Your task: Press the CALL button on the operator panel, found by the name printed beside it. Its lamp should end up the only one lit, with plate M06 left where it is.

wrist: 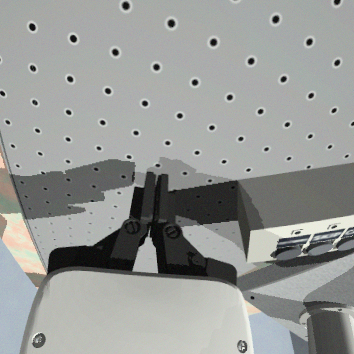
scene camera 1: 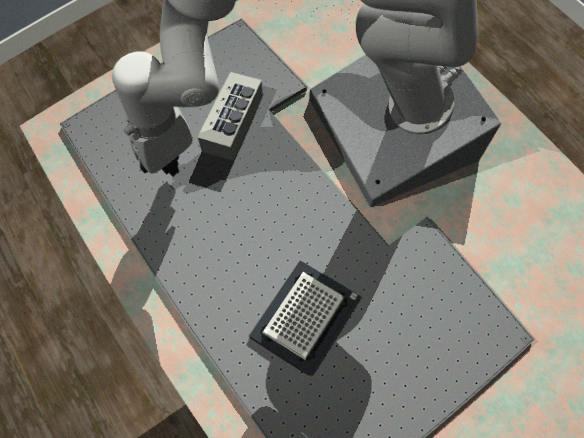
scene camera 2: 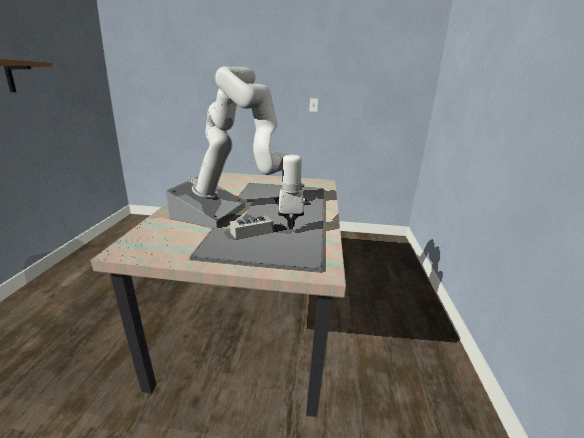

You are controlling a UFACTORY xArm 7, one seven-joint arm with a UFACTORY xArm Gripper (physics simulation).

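Where they show: gripper, between the fingertips: (wrist: 154,184) (scene camera 1: 171,170) (scene camera 2: 290,228); arm's base, origin of its link: (wrist: 328,316) (scene camera 1: 421,103) (scene camera 2: 204,191).
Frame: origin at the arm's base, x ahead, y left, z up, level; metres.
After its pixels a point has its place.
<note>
The operator panel (scene camera 1: 207,132) @[y -0.217, x 0.348, z -0.034 m] (scene camera 2: 254,229) @[y -0.266, x 0.298, z -0.056 m] (wrist: 300,205) @[y -0.244, x 0.333, z -0.050 m] is a cream box with several round dark buttons in a row. The CALL button (scene camera 1: 241,104) @[y -0.227, x 0.260, z -0.031 m] (wrist: 346,244) @[y -0.229, x 0.263, z -0.031 m] is third from the panel end nearest the plate; the print is too small or oblique to read. No lamp looks lit. My gripper (scene camera 1: 170,172) @[y -0.210, x 0.443, z -0.066 m] (scene camera 2: 291,228) @[y -0.210, x 0.443, z -0.066 m] (wrist: 154,184) @[y -0.210, x 0.443, z -0.066 m] is shut and empty, pointing down low over the board, beside the panel's plate-facing end and apart from it. White plate M06 (scene camera 1: 304,314) @[y 0.167, x 0.417, z -0.061 m] sits in its dark holder (scene camera 1: 310,368) @[y 0.243, x 0.464, z -0.075 m]; the gripper mostly hides it in scene camera 2.
The grey perforated board (scene camera 1: 225,225) @[y -0.060, x 0.423, z -0.087 m] (scene camera 2: 290,250) @[y -0.362, x 0.454, z -0.087 m] (wrist: 200,55) @[y -0.302, x 0.443, z -0.087 m] lies under the panel and the holder. The arm's wedge-shaped base (scene camera 1: 350,145) @[y -0.037, x 0.141, z -0.061 m] (scene camera 2: 187,207) @[y -0.159, x -0.026, z -0.024 m] stands on the panel's button side. The arm's forearm reaches over the board near the panel in scene camera 1.
</note>
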